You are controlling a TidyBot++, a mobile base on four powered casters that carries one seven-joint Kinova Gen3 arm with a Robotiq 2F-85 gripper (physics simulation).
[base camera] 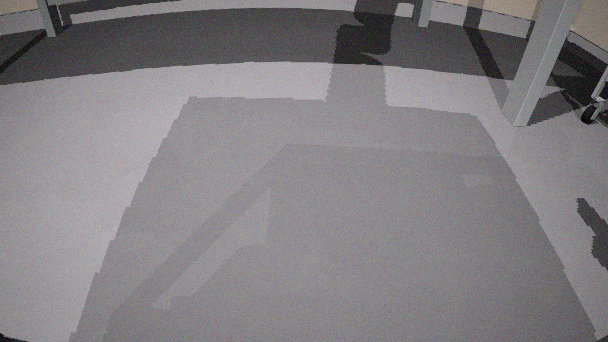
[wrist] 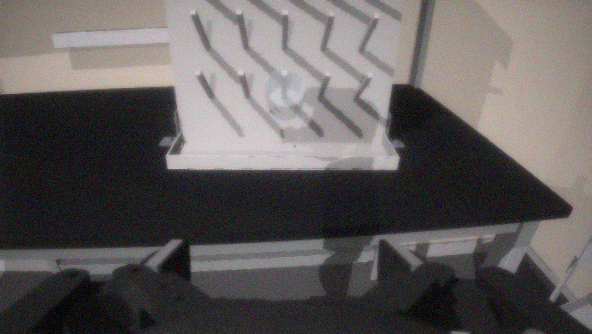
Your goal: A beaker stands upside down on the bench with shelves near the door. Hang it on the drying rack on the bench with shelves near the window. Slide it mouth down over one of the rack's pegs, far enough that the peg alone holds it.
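Frame: origin at the arm's base, x right, y back, z down, level; metres.
Where they show: gripper, fingertip midpoint: (wrist: 284, 261).
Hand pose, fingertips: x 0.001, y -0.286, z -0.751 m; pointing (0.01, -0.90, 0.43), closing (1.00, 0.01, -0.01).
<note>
After its pixels a point has its place.
The clear glass beaker (wrist: 285, 95) @(x 0.007, y -0.751, z -0.673 m) hangs on the middle peg of the lowest visible row of the white drying rack (wrist: 225, 162) @(x -0.107, y -0.765, z -0.533 m) in the wrist view. The peg shows through the glass, and the beaker's mouth faces the board. The rack stands on the black bench top (wrist: 100, 200) @(x -0.314, y -0.656, z -0.517 m). My gripper (wrist: 284, 261) @(x 0.001, y -0.286, z -0.751 m) is open with nothing between its fingers. It is in front of the bench's near edge, well apart from the beaker and the rack. The beaker and the rack do not show in the base camera view.
In the base camera view, a grey post (base camera: 540, 65) @(x 0.479, y -0.653, z 0.243 m) stands at the right, with a black caster wheel (base camera: 589, 115) @(x 0.762, y -0.706, z 0.366 m) beyond it. Bench legs (base camera: 47, 17) @(x -0.965, y -1.183, z 0.317 m) show at the top left. In the wrist view, a wall stands to the right of the bench.
</note>
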